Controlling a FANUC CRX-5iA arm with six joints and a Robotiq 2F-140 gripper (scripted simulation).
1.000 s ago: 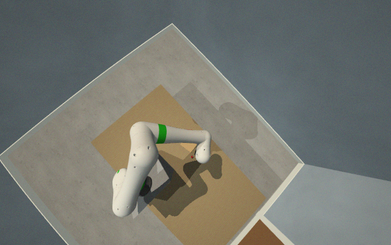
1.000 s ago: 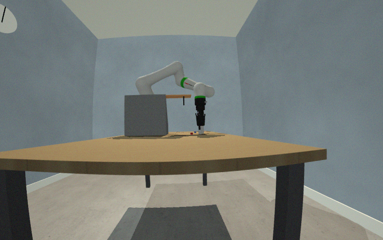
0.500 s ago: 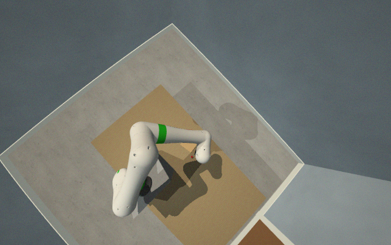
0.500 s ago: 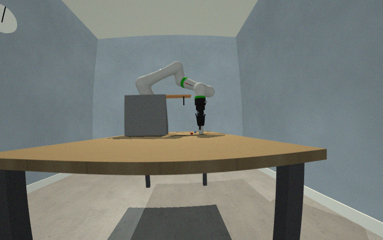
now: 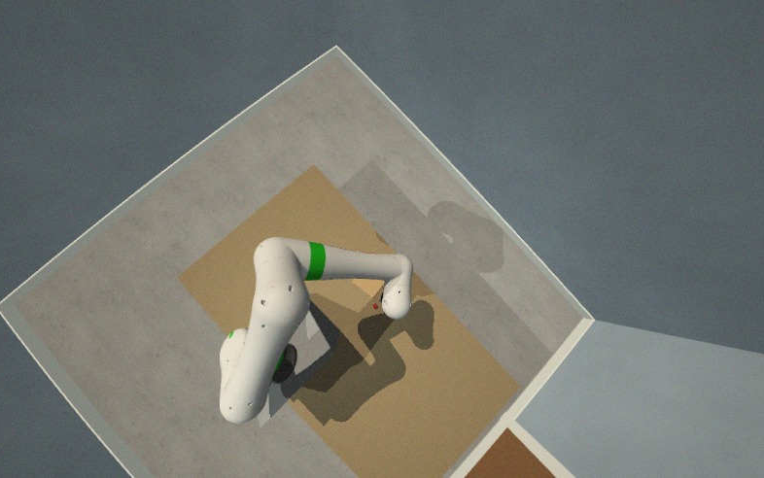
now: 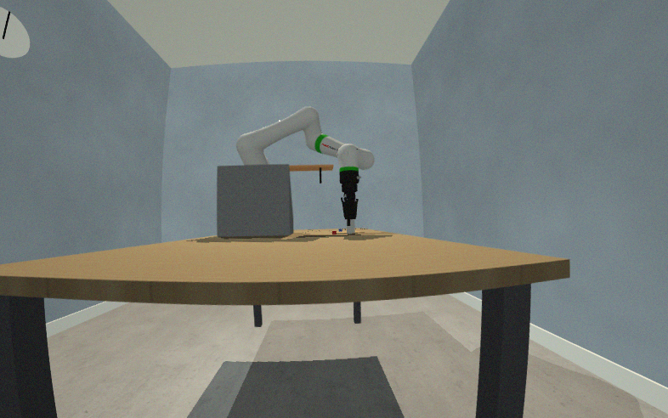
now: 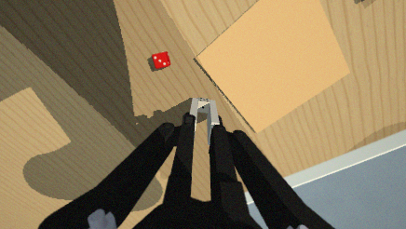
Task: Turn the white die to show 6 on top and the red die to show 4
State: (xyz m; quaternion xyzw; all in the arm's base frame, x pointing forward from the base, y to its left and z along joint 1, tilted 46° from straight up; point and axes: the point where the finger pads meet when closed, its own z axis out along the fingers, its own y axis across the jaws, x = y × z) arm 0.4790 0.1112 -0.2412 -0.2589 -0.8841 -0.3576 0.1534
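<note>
The blue die is 220 mm to the left of my hand, 40 mm behind it and 30 mm below it. The rest, counted from my hand: white die (30 mm below); then red die (80 mm behind, 30 mm below, 10 mm to the right); then tan mat (110 mm to the left, 30 mm below, 10 mm behind).
</note>
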